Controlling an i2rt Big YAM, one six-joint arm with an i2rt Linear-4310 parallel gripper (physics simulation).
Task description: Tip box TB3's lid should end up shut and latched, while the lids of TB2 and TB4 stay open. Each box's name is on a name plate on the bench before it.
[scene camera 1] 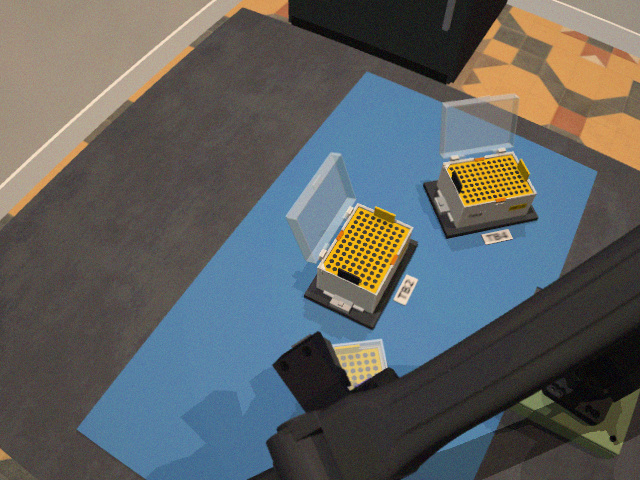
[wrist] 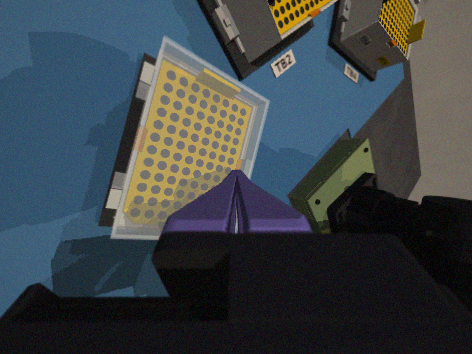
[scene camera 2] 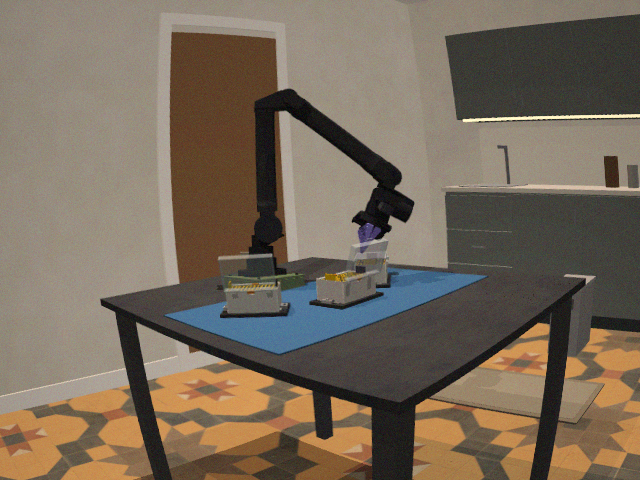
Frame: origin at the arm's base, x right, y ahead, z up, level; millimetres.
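Seen in the pictures: gripper, between the fingertips: (wrist: 236,177) (scene camera 2: 362,252); arm's base, origin of its link: (scene camera 1: 586,372) (wrist: 351,207).
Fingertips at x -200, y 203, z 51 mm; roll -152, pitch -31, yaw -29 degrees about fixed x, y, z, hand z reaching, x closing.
Offsets run from my fingertips to a thing's top centre. "spot": to the spot under its first point. Level surfaces: height alone.
TB3 @[dx -2, dy +15, dz -7 mm] (scene camera 1: 363,361) (scene camera 2: 383,273) (wrist: 187,145) is the third box; its name plate does not show. Its clear lid @[spot: dx +42, dy +24, dz -8 mm] (wrist: 258,122) lies down over the yellow rack; whether it is latched I cannot tell. The arm hides much of it in scene camera 1. My purple-fingered gripper (scene camera 2: 361,250) (wrist: 236,177) is shut and empty, its tips over the lid's edge in the wrist view; contact is unclear. TB2 @[dx +170, dy +115, dz -19 mm] (scene camera 1: 343,289) (scene camera 2: 345,290) (wrist: 250,32) has its lid @[spot: dx +167, dy +197, dz +9 mm] (scene camera 1: 324,206) up. TB4 @[dx +375, dy +39, dz -19 mm] (scene camera 1: 491,211) (scene camera 2: 253,302) (wrist: 369,42) has its lid (scene camera 1: 478,126) (scene camera 2: 237,265) up.
The boxes stand on a blue mat @[dz -85 mm] (scene camera 1: 206,315) (scene camera 2: 289,338) on a dark table @[dz -87 mm] (scene camera 1: 155,124) (scene camera 2: 413,335). Name plates TB2 @[spot: dx +178, dy +61, dz -83 mm] (scene camera 1: 405,289) (wrist: 283,63) and TB4 @[spot: dx +339, dy -4, dz -83 mm] (scene camera 1: 497,237) (wrist: 351,73) lie before their boxes. The green arm base (scene camera 1: 578,428) (wrist: 335,177) is beyond TB3 in the wrist view.
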